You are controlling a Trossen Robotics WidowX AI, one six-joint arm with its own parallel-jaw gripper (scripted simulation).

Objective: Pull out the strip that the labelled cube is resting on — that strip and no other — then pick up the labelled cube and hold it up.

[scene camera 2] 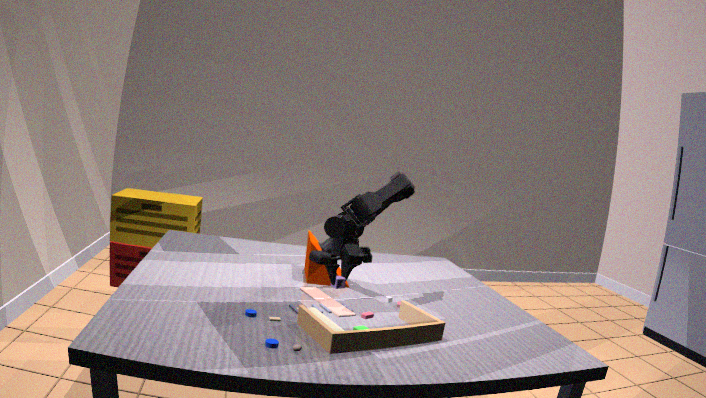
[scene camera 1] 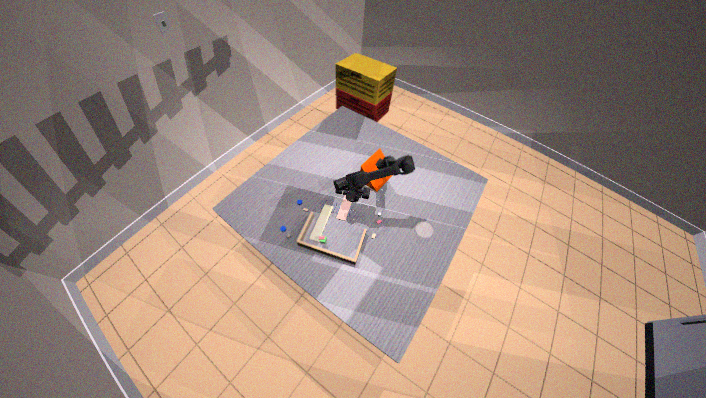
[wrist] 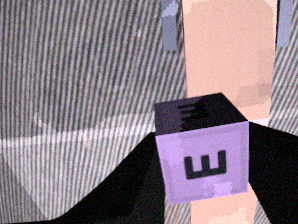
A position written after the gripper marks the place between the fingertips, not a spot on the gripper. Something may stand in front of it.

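The gripper (scene camera 2: 337, 284) is visible in the wrist view too, where the gripper (wrist: 194, 135) can be seen.
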